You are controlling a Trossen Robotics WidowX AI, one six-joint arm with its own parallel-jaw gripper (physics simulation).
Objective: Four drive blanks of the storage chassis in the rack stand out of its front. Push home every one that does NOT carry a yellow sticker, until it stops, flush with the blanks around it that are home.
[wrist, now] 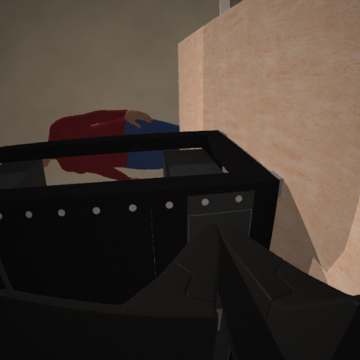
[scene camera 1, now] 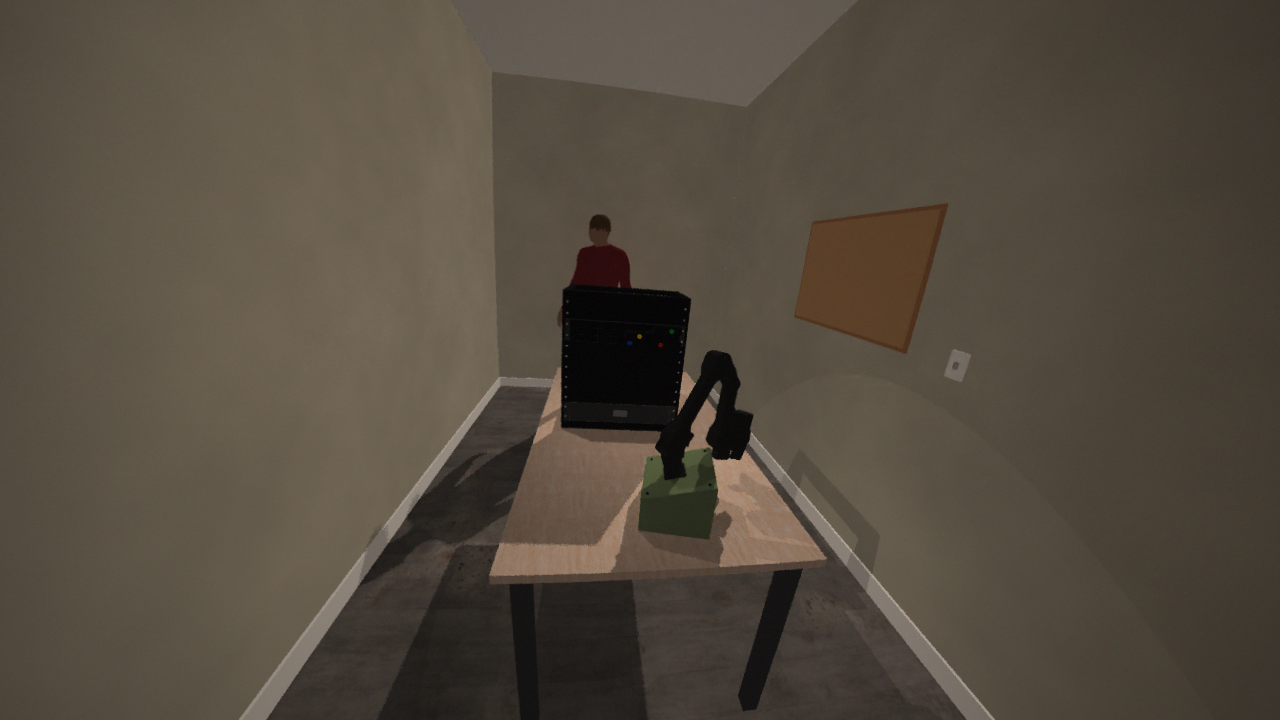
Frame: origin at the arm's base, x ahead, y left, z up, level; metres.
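Where they show: arm's base, origin of its link: (scene camera 1: 674, 472).
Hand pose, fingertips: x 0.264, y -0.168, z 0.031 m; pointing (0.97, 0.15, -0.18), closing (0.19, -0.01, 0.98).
Each offset is from my fingertips to the top centre of the thing. "spot": to the spot under its first point. Level surfaces: height alone.
The black rack @(0.347 m ahead, 0.372 m left, 0.430 m up) (scene camera 1: 619, 302) (wrist: 125, 188) stands on the table. The dark storage chassis @(spot: 0.183 m ahead, 0.477 m left, 0.270 m up) (scene camera 1: 595, 333) is in its upper part. A yellow sticker @(0.162 m ahead, 0.303 m left, 0.285 m up) (scene camera 1: 639, 336), a blue sticker @(0.159 m ahead, 0.338 m left, 0.257 m up) (scene camera 1: 629, 342), a red sticker @(0.169 m ahead, 0.217 m left, 0.257 m up) (scene camera 1: 660, 344) and a green sticker @(0.172 m ahead, 0.179 m left, 0.314 m up) (scene camera 1: 671, 331) show as small dots on its front. The blanks are too dark and small to tell which stand out. My gripper (scene camera 1: 732, 455) (wrist: 214, 235) is shut and empty. It is in front of the rack, to the right in the scene view; in the wrist view its tips overlap the rack's grey bottom panel @(0.213 m ahead, 0.361 m left, 0.036 m down) (scene camera 1: 590, 412) (wrist: 220, 205).
The arm stands on a green base block (scene camera 1: 677, 510) on the wooden table @(0.168 m down) (scene camera 1: 572, 501) (wrist: 280, 90). A person in a red top (scene camera 1: 601, 266) (wrist: 90, 130) stands behind the rack. A cork board (scene camera 1: 870, 273) hangs on the right wall.
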